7 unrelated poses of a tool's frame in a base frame.
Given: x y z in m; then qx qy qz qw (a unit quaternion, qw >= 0).
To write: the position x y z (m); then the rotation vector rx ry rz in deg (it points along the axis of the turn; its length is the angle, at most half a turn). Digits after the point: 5 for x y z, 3 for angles.
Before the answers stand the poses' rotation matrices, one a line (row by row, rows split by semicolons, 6 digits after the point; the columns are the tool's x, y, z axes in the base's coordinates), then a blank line. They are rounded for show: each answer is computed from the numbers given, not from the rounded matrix.
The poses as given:
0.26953 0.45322 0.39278 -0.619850 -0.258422 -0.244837 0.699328
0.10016 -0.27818 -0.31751 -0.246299 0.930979 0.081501 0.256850
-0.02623 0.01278 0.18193 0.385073 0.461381 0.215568 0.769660
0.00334 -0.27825 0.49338 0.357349 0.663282 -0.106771 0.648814
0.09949 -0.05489 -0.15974 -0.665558 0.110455 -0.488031 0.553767
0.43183 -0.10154 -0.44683 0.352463 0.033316 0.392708 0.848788
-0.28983 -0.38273 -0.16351 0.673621 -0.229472 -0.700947 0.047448
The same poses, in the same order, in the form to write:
0.746546 0.662808 -0.057919; -0.022077 0.111682 0.993499; 0.664967 -0.740414 0.098009
-0.746730 -0.500466 0.438097; -0.416732 0.865389 0.278275; -0.518391 0.025228 -0.854771
0.481316 0.023503 0.876232; 0.687159 0.610498 -0.393833; -0.544194 0.791669 0.277693
0.097315 0.612595 0.784384; 0.335497 0.721804 -0.605344; -0.937001 0.322067 -0.135282
0.499251 0.393483 0.771959; -0.687539 -0.362284 0.629317; 0.527293 -0.844939 0.089664
0.689341 -0.643166 0.333386; 0.690136 0.443101 -0.572165; 0.220273 0.624499 0.749320
-0.087967 -0.242637 -0.966121; -0.375671 -0.890183 0.257771; -0.922569 0.385619 -0.012845

0.26953 0.45322 0.39278 -79.132 -32.991 -31.257
0.10016 -0.27818 -0.31751 -38.287 144.719 12.669
-0.02623 0.01278 0.18193 47.861 57.345 26.793
0.00334 -0.27825 0.49338 46.536 86.377 -13.904
0.09949 -0.05489 -0.15974 -90.120 14.956 -66.082
0.43183 -0.10154 -0.44683 42.557 4.023 47.416
-0.28983 -0.38273 -0.16351 117.720 -40.102 -122.496

